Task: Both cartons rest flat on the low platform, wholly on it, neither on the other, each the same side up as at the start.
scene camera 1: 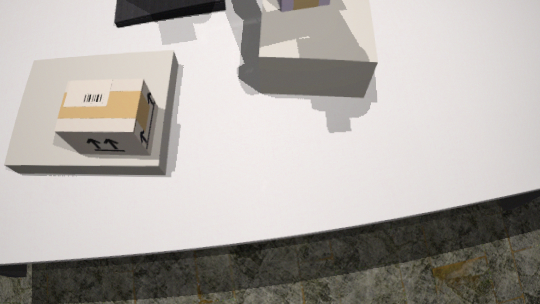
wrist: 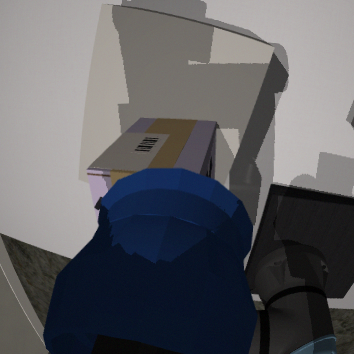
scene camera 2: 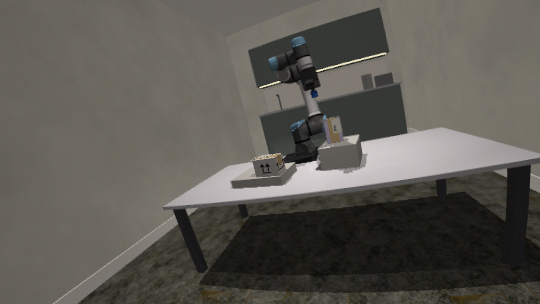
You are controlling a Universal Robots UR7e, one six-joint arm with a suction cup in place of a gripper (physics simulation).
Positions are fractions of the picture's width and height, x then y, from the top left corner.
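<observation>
There is a tall block here, and I can see it in the wrist view (0.44, 0.19). The block appears in scene camera 1 (0.59, 0.18) too, and again in scene camera 2 (0.64, 0.51).
</observation>
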